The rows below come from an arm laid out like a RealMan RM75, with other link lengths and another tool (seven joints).
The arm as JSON. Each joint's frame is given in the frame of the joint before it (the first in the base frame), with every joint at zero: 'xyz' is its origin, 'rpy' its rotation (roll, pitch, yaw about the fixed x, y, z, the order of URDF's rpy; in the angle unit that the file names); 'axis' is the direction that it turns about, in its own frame. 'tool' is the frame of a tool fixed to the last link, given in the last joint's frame.
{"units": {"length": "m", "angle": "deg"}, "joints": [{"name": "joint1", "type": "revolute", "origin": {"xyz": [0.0, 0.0, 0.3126], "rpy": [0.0, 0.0, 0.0]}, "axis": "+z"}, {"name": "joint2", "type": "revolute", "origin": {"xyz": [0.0, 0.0, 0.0], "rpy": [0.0, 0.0, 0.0]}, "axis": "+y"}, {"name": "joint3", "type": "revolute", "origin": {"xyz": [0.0, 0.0, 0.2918], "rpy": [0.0, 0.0, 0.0]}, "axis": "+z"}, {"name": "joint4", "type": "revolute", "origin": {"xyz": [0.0, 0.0, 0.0], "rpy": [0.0, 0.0, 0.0]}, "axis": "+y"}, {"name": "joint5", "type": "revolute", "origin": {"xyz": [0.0, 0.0, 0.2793], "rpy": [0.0, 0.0, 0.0]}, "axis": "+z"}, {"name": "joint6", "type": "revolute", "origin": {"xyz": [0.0, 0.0, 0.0], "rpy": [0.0, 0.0, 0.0]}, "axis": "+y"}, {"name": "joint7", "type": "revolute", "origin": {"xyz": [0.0, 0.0, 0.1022], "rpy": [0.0, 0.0, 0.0]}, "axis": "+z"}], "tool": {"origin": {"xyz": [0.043, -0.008, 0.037], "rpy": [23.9, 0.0, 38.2]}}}
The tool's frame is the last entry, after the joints.
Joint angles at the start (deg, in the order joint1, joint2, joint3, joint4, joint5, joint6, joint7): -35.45, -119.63, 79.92, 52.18, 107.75, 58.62, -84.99
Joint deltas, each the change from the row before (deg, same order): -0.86, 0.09, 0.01, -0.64, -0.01, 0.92, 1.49; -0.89, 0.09, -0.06, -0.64, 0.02, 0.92, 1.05; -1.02, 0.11, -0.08, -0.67, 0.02, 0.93, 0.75; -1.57, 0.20, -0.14, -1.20, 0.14, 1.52, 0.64; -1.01, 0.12, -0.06, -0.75, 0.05, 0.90, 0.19; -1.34, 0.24, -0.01, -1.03, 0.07, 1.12, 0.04; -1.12, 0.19, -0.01, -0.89, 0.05, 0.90, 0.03; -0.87, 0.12, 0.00, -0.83, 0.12, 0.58, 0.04; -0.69, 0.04, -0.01, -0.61, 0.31, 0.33, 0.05; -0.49, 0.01, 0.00, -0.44, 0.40, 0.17, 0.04; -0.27, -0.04, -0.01, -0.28, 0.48, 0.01, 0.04; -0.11, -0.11, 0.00, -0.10, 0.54, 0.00, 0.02; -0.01, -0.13, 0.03, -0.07, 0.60, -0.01, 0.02; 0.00, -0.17, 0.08, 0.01, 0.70, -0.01, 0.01
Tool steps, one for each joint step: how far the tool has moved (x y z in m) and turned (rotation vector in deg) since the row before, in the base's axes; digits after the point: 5 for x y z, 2 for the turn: 0.00396, -0.00100, -0.00248, -0.93, 0.62, -1.87; 0.00396, -0.00051, -0.00200, -0.95, 0.45, -1.47; 0.00472, 0.00003, -0.00172, -0.99, 0.35, -1.29; 0.00597, 0.00010, -0.00275, -1.75, 0.51, -1.39; 0.00406, 0.00024, -0.00165, -1.10, 0.24, -0.69; 0.00488, 0.00065, -0.00181, -1.42, 0.39, -0.70; 0.00399, 0.00052, -0.00153, -1.16, 0.32, -0.54; 0.00232, 0.00041, -0.00176, -0.87, 0.35, -0.31; 0.00185, 0.00038, -0.00177, -0.56, 0.44, -0.33; 0.00097, 0.00026, -0.00158, -0.36, 0.49, -0.26; -0.00003, 0.00008, -0.00150, -0.15, 0.50, -0.17; -0.00029, -0.00044, -0.00163, -0.12, 0.47, -0.17; -0.00101, -0.00078, -0.00187, -0.13, 0.53, -0.12; -0.00071, -0.00106, -0.00223, -0.15, 0.61, -0.22
